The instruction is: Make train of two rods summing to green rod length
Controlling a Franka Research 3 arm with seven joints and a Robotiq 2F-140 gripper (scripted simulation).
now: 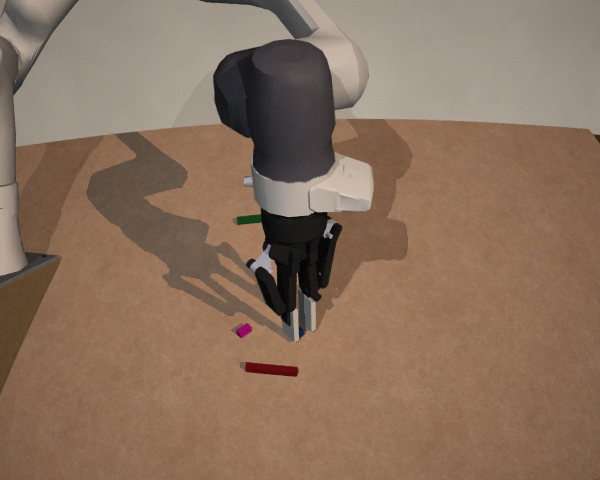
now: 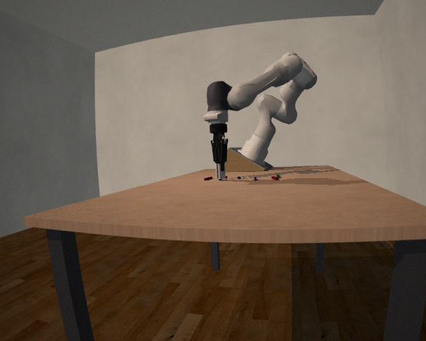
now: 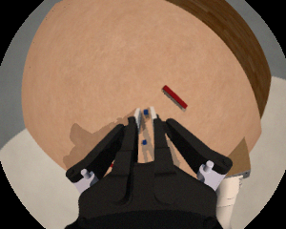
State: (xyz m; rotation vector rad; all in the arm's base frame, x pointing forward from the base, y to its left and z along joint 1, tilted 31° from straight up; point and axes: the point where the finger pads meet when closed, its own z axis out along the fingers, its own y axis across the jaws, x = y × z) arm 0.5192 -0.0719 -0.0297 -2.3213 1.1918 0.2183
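My gripper is now 8 cm past the magenta rod and 4 cm above it. Also, from my hand: purple rod (2 cm ahead, 15 cm to the left, 4 cm below); green rod (6 cm behind, 25 cm to the left, 4 cm below).
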